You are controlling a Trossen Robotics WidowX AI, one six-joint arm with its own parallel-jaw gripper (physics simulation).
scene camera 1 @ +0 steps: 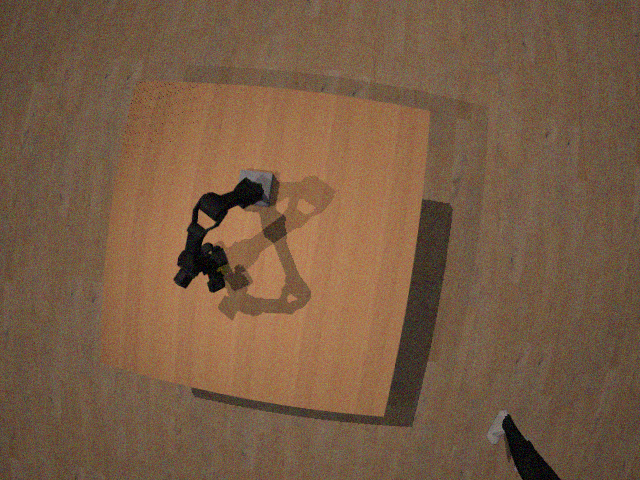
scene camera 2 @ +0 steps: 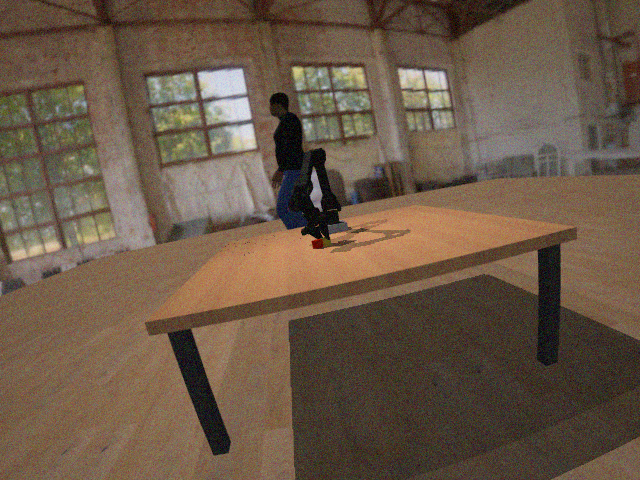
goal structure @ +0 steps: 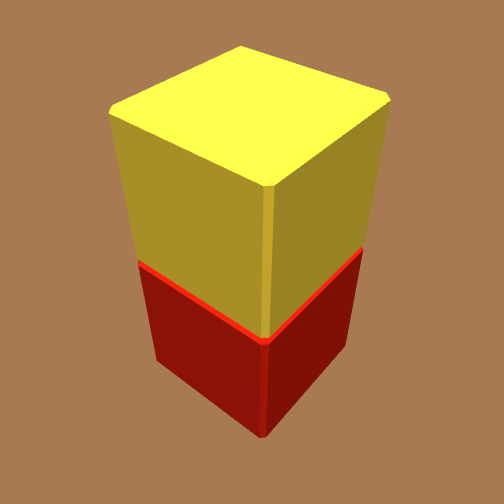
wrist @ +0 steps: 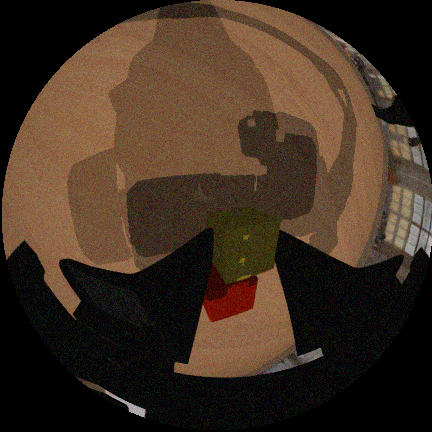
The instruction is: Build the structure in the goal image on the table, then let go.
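Pixels of known places: gripper, fingertip midpoint: (scene camera 1: 221,271) (scene camera 2: 326,241) (wrist: 243,235); arm's base at its link origin: (scene camera 1: 253,192) (scene camera 2: 334,223).
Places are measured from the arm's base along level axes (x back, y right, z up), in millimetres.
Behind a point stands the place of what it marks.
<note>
A yellow block (scene camera 1: 223,269) {z -16, x -288, y 139 mm} (scene camera 2: 326,242) {z -27, x -316, y 155 mm} (wrist: 244,252) {z -10, x -290, y 154 mm} is between the fingers of my gripper (scene camera 1: 219,269) {z -26, x -297, y 149 mm} (scene camera 2: 324,237) {z -26, x -297, y 149 mm} (wrist: 243,235) {z -26, x -297, y 149 mm}, with a finger against each side in the wrist view. My gripper is shut on it, low over the table, and its shaded faces look olive. A red block (scene camera 2: 316,244) {z -25, x -319, y 200 mm} (wrist: 234,300) {z -10, x -301, y 188 mm} is close beside the yellow one, partly hidden behind it and the left finger in the wrist view. The red block does not show in scene camera 1. I cannot tell whether the two blocks touch, or whether the yellow one rests on the table.
The wooden table (scene camera 1: 330,335) {z -43, x -572, y -262 mm} (scene camera 2: 413,248) {z -43, x -682, y -23 mm} bears the arm's grey base (scene camera 1: 263,178) {z 0, x 51, y -40 mm} (scene camera 2: 338,226) {z -14, x -46, y -4 mm}. Arm shadows fall around the blocks. A person (scene camera 2: 288,149) stands beyond the table in scene camera 2. Part of a person (scene camera 1: 527,449) shows at the lower right in scene camera 1.
</note>
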